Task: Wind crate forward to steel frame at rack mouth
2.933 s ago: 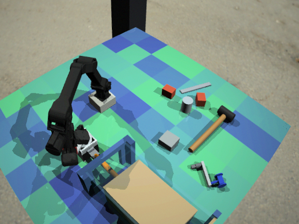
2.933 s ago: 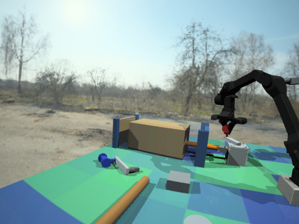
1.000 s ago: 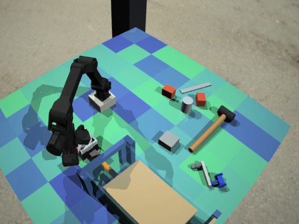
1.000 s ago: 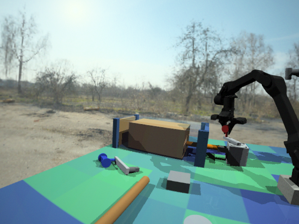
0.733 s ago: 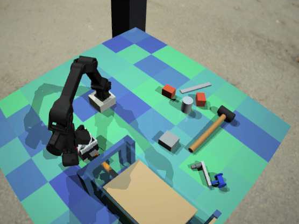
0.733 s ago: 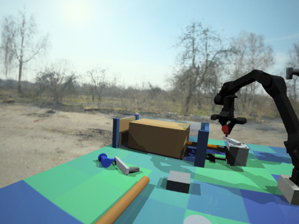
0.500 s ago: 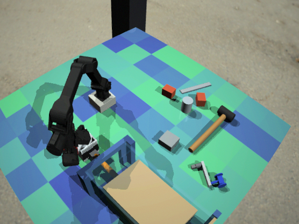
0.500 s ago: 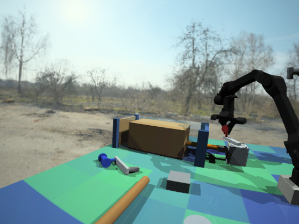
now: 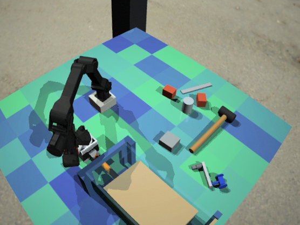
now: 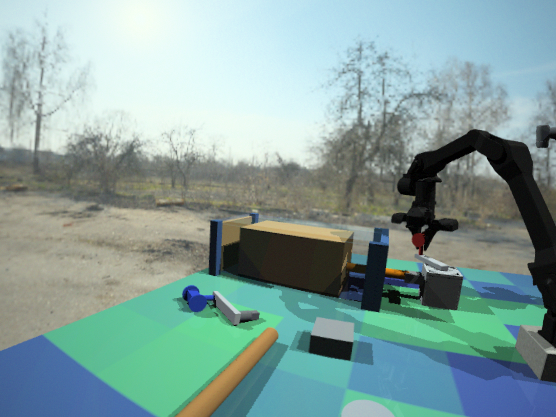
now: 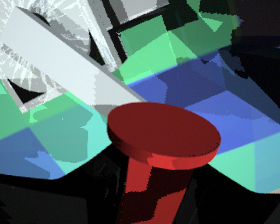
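My gripper tip is now 2 cm below the red knob. Also, from my gripper tip: grey winch 9 cm to the left, 8 cm below, 6 cm behind; red-knobbed crank 4 cm to the left, 1 cm below, 1 cm behind; blue frame 12 cm ahead, 8 cm to the left, 1 cm below.
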